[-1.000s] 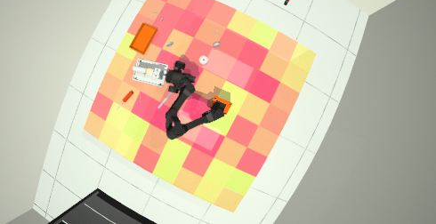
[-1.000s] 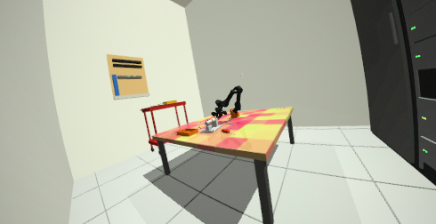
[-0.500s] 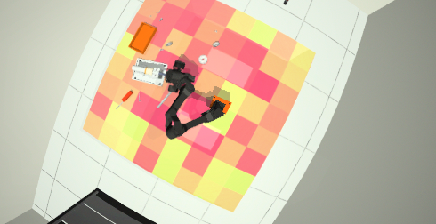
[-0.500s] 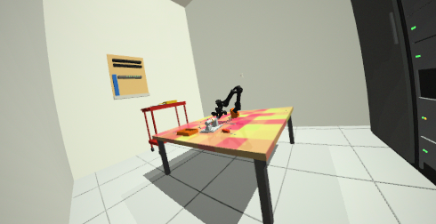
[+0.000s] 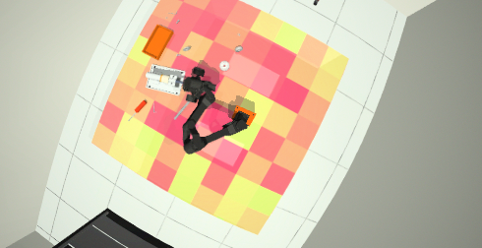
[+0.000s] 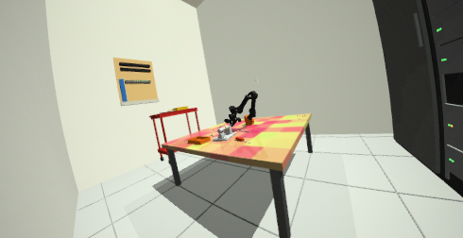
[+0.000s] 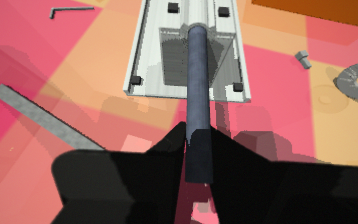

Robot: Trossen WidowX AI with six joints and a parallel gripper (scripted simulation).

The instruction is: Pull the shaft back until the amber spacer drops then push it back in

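Now: gripper tip 6 cm short of the dark blue-grey shaft, 1 cm to the right of it and 2 cm below it. The rest, counted from my gripper tip: amber spacer: 15 cm ahead, 3 cm to the left, 2 cm above; cream spacer: 11 cm ahead, 2 cm to the left, 2 cm above; grey flat bar: 2 cm behind, 15 cm to the left, 5 cm below.
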